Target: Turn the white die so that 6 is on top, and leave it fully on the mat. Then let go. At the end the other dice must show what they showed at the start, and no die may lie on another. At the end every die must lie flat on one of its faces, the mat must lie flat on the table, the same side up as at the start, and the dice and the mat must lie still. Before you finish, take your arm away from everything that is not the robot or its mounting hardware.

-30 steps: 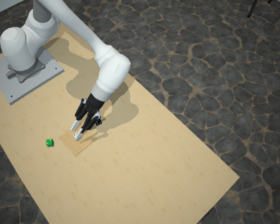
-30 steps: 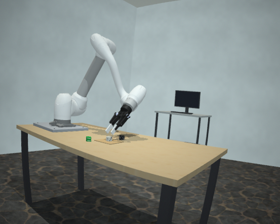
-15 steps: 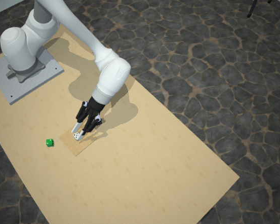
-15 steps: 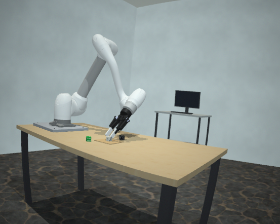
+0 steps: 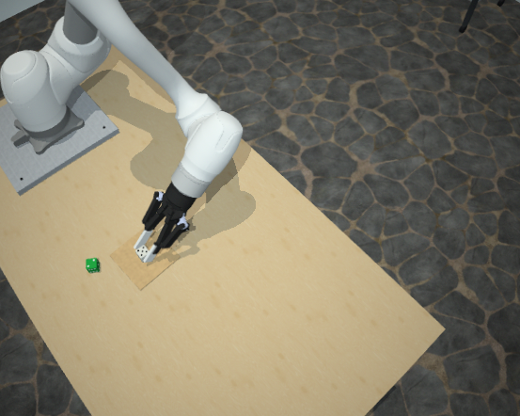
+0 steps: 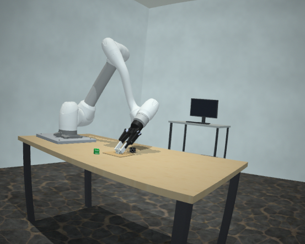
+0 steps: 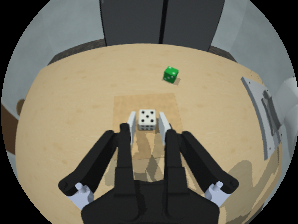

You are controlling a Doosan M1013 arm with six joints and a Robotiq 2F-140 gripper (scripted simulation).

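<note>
My gripper is now 20 mm to the left of the white die and 20 mm above it. Round my hand: green die: 140 mm to the right, 70 mm behind, 30 mm below; tan mat: 40 mm below, 20 mm to the right; black die: 110 mm to the left, 30 mm below.
</note>
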